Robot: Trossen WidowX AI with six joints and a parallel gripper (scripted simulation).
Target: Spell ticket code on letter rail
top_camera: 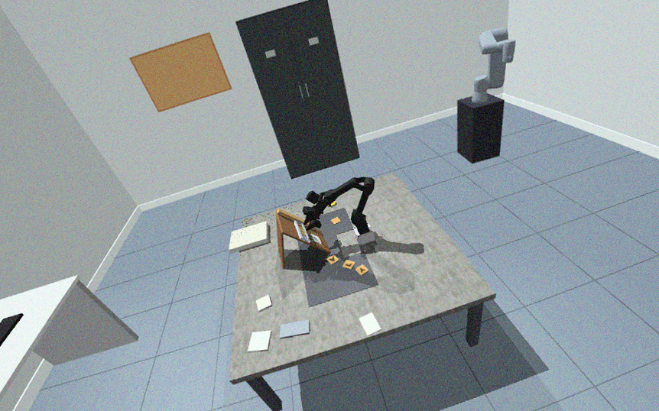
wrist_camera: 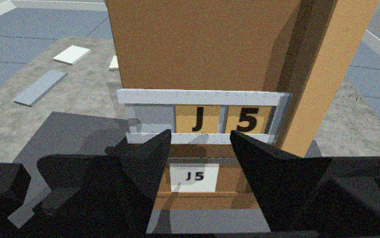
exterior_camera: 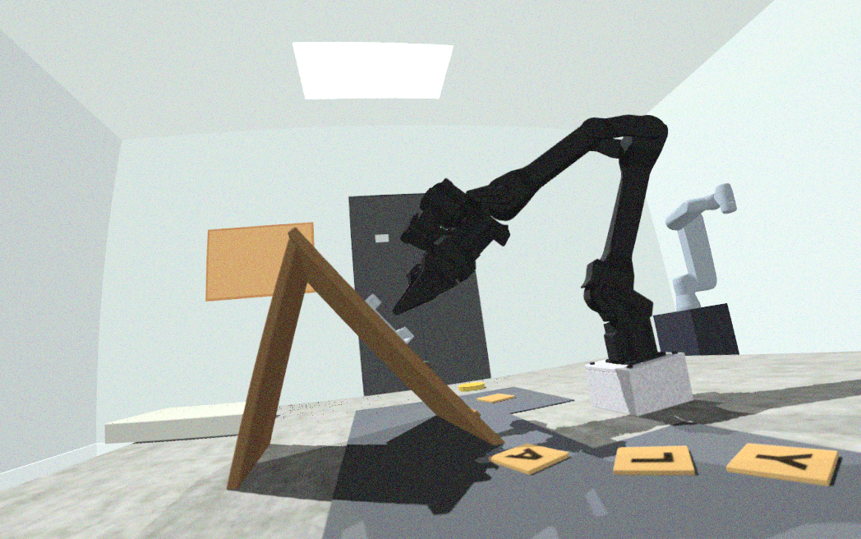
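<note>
Now: gripper tip 3 cm short of the j tile, 1 cm to the right of it and 2 cm above it. Also, from my gripper tip: white ticket (4 cm behind, 11 cm below); then dark mat (14 cm behind, 4 cm to the left, 18 cm below); then orange tile marked 5 (4 cm ahead, 6 cm to the right, 2 cm below).
</note>
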